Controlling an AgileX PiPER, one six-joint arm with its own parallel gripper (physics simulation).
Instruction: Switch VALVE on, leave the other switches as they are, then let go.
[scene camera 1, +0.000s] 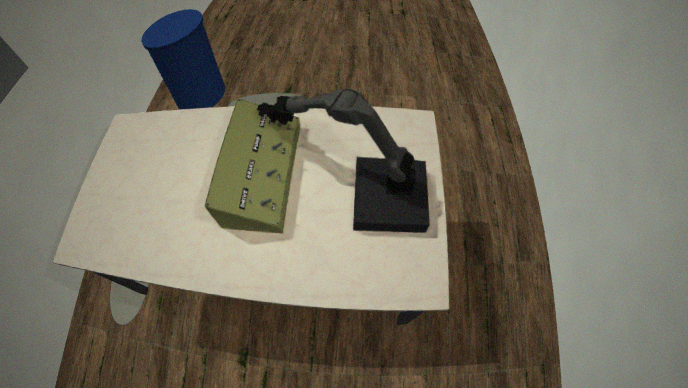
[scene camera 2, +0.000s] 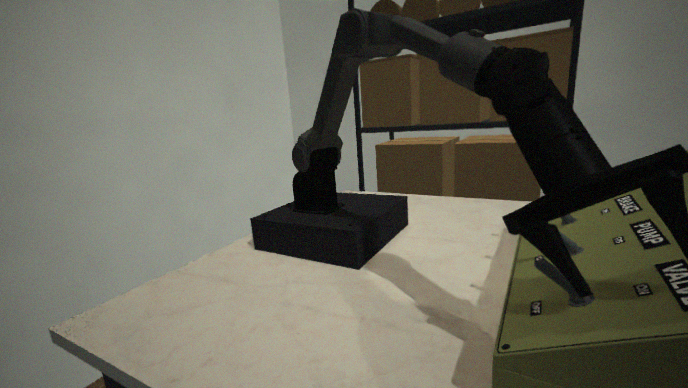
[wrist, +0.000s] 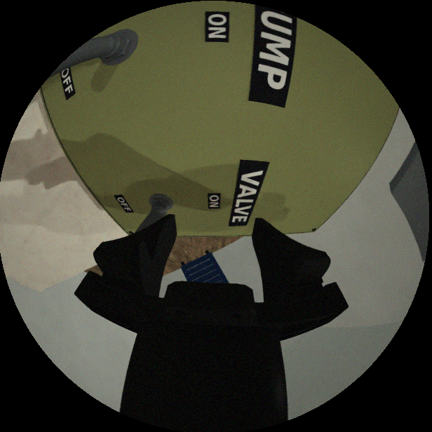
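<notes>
The green sloped switch panel (scene camera 1: 230, 180) (scene camera 2: 530, 335) (wrist: 320, 125) stands on the table. The VALVE lever (scene camera 2: 554, 276) (wrist: 152, 216) leans to its OFF side. My gripper (scene camera 1: 270, 114) (scene camera 2: 639, 270) (wrist: 214, 225) is open and empty over the VALVE end of the panel. One finger is close to that lever, near its base in scene camera 2; contact cannot be told. The other finger is on the VALVE label's side. The PUMP lever (scene camera 1: 277, 146) (scene camera 2: 570, 243) (wrist: 95, 47), BRAKE lever (scene camera 1: 271, 173) and DRIVE lever (scene camera 1: 266, 202) lean toward OFF.
The arm stands on a black base block (scene camera 1: 390, 215) (scene camera 2: 305, 237) on the pale table (scene camera 1: 150, 200) (scene camera 2: 250, 300). A blue cylinder (scene camera 1: 187, 65) is beyond the table's far edge. A shelf rack (scene camera 2: 358, 150) with cardboard boxes (scene camera 2: 410, 167) stands behind the arm.
</notes>
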